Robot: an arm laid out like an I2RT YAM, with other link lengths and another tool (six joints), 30 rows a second.
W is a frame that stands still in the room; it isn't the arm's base.
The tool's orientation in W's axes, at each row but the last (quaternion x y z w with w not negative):
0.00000 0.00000 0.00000 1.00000
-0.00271 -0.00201 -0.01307 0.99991
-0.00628 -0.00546 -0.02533 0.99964
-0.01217 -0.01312 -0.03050 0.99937
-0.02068 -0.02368 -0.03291 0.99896
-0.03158 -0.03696 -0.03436 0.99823
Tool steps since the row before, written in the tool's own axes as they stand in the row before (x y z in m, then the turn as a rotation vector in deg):
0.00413 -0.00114 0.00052 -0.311 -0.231 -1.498
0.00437 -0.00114 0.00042 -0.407 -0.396 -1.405
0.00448 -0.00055 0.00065 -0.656 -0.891 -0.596
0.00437 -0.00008 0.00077 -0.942 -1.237 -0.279
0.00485 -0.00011 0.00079 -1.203 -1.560 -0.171
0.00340 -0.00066 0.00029 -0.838 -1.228 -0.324
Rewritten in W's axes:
0.00413 -0.00114 0.00052 -0.311 -0.231 -1.498
0.00434 -0.00125 0.00044 -0.412 -0.393 -1.405
0.00444 -0.00077 0.00071 -0.694 -0.864 -0.592
0.00434 -0.00033 0.00089 -1.009 -1.184 -0.275
0.00479 -0.00039 0.00103 -1.295 -1.485 -0.167
0.00332 -0.00086 0.00059 -0.898 -1.188 -0.312

